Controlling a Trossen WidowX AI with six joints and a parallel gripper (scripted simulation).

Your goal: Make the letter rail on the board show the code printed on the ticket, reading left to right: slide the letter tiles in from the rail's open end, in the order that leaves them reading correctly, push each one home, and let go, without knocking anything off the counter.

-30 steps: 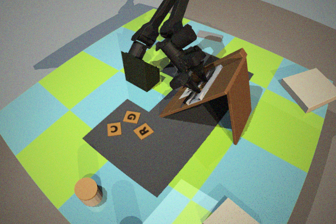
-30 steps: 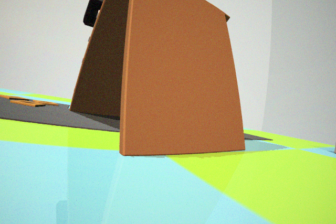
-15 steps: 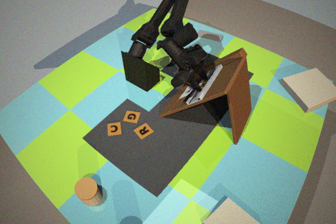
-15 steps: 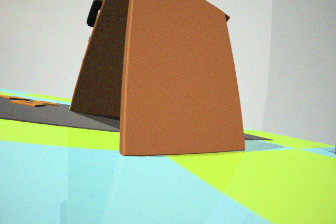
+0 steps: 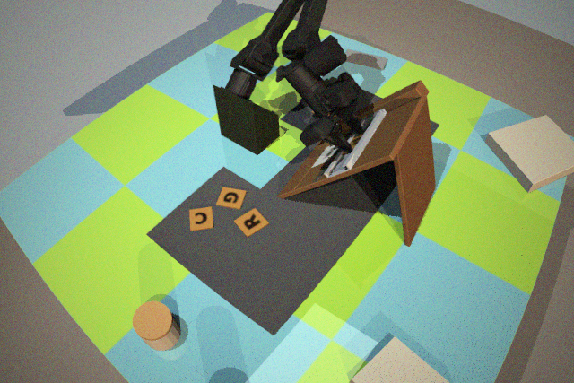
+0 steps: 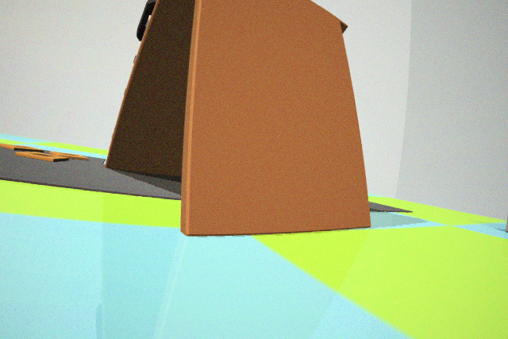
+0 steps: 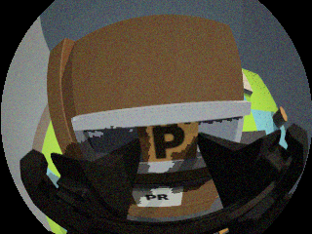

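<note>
Now: gripper tip 8 cm above the white ticket, 7 cm past it and 1 cm to the right of it. From my gripper tip the other things lie so: dark mat (17 cm below, 14 cm behind, 2 cm to the right); then grey slab (52 cm to the left, 32 cm behind, 16 cm below).
</note>
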